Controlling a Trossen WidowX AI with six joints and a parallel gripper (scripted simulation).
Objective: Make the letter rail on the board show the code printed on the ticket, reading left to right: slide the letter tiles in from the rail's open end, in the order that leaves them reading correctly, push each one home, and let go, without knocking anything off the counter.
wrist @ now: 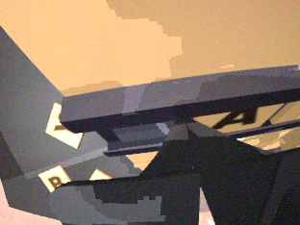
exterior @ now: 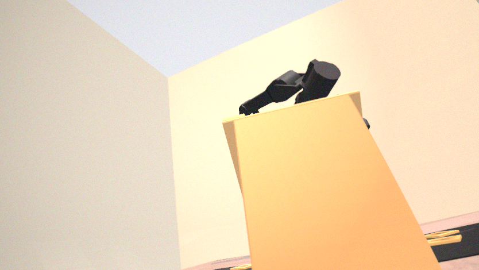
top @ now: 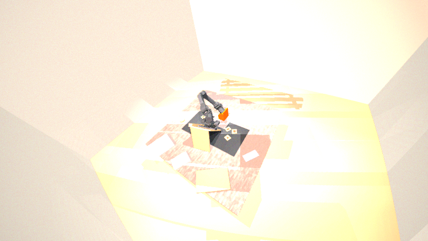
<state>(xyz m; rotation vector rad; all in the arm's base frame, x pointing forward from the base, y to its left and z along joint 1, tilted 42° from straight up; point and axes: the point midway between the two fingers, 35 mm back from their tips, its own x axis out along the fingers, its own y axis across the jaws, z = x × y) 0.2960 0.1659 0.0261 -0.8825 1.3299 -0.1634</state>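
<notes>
Now: gripper tip 30 mm to the left of the letter tile and 10 mm short of it. From my gripper tip the other things lie so: white ticket 80 mm below, 50 mm to the right, 40 mm behind; flat yellow slab 360 mm ahead, 320 mm to the left, 150 mm below; black mat 160 mm below, 110 mm behind, 80 mm to the right.
</notes>
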